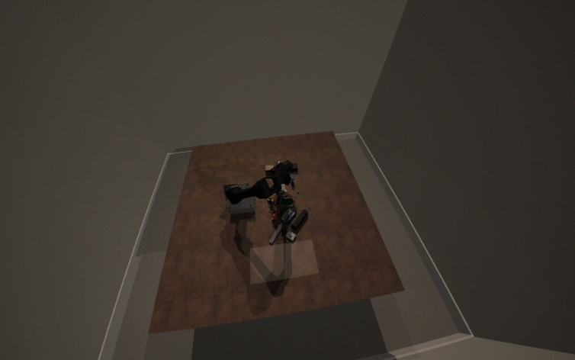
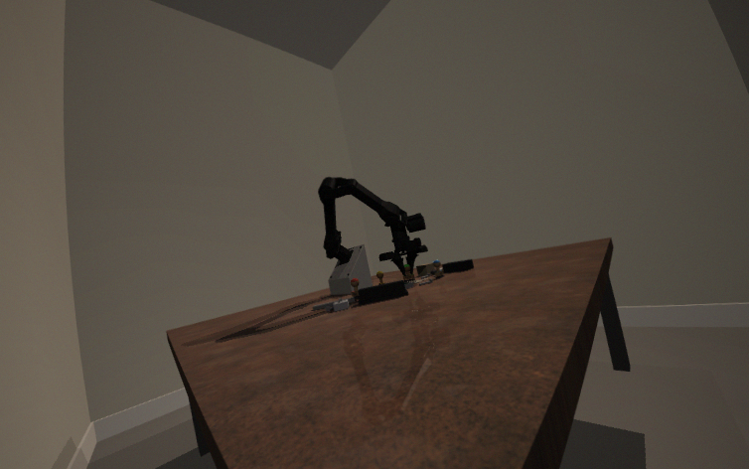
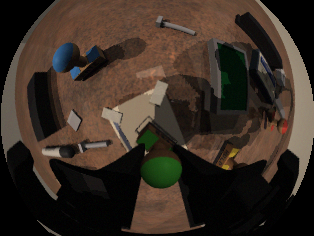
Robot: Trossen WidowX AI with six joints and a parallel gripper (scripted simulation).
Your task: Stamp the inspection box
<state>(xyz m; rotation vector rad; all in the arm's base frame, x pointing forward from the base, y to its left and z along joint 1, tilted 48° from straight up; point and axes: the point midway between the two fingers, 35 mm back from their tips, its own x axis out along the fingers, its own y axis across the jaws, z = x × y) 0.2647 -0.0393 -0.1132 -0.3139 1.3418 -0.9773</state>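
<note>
Now: the cream card 3 cm below my gripper tip and 1 cm to the left of it. Also, from my gripper tip: blue-knobbed stamp 11 cm ahead, 4 cm to the left, 1 cm below; yellow-knobbed stamp 8 cm to the right, 7 cm behind, 1 cm below; green-knobbed stamp right at my gripper tip.
</note>
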